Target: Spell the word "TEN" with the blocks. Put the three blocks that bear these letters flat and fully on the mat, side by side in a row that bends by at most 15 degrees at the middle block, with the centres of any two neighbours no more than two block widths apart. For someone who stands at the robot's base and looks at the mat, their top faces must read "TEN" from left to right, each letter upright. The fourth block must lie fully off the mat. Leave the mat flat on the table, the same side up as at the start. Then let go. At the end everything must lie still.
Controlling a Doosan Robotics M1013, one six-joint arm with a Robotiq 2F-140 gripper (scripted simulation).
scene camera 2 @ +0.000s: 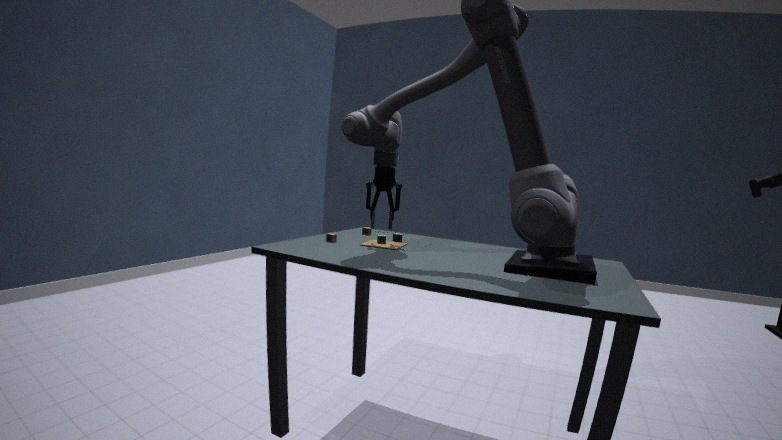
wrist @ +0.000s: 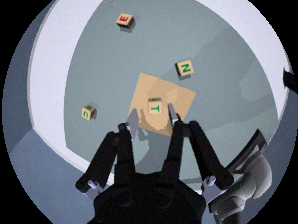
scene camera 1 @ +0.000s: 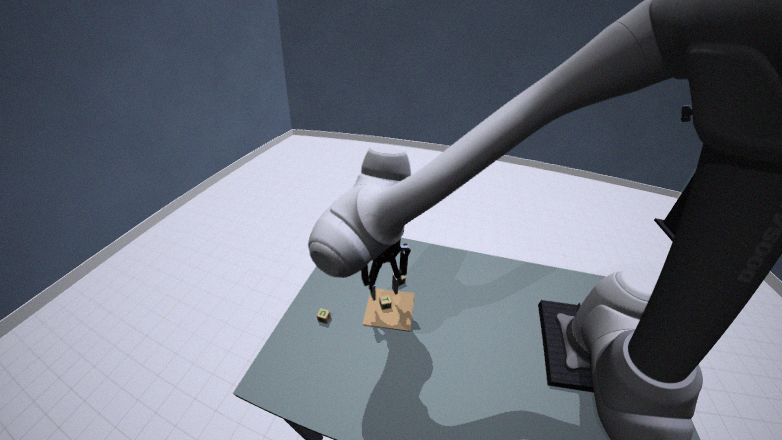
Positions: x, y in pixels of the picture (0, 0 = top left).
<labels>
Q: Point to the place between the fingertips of the gripper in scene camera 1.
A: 384, 294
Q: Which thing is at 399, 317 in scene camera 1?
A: A tan mat.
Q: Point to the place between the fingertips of the gripper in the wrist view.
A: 153, 111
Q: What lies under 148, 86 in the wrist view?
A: A tan mat.
</labels>
